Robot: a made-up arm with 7 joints.
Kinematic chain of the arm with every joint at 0, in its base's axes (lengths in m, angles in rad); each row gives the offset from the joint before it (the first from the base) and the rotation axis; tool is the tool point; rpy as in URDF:
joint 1: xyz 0 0 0.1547 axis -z
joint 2: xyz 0 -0.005 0.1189 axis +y
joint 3: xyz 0 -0.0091 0.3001 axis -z
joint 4: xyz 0 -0.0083 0.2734 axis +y
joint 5: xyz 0 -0.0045 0.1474 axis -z
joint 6: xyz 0 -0.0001 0.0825 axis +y
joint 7: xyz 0 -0.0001 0.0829 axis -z
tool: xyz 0 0 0 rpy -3.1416 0 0
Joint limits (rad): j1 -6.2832..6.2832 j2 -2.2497..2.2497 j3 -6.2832..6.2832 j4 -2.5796..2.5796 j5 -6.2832..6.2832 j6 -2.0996..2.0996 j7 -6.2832..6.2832
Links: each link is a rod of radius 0.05 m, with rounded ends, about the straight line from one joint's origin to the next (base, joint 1, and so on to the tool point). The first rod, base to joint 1, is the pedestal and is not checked.
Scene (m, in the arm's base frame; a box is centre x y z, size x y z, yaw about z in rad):
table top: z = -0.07
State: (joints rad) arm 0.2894 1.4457 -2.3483 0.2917 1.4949 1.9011 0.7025
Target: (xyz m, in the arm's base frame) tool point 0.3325 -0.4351 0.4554
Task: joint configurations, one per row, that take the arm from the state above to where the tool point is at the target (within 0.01 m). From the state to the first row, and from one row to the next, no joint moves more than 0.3 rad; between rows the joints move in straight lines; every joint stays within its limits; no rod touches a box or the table.
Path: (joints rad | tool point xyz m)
1: 0.4732 1.4447 -2.3844 0.5408 1.4048 1.9384 0.7025 | 0.7085 -0.2180 0.3878
2: 0.6571 1.4437 -2.4205 0.7899 1.3147 1.9757 0.7025 | 0.6360 -0.2983 0.4199
3: 0.8409 1.4427 -2.4566 1.0390 1.2246 2.0130 0.7025 | 0.5453 -0.3627 0.4429
4: 1.0247 1.4417 -2.4927 1.2881 1.1346 2.0503 0.7025 | 0.4422 -0.4085 0.4551
5: 1.2086 1.4407 -2.5288 1.5372 1.0445 2.0876 0.7025 | 0.3325 -0.4351 0.4554

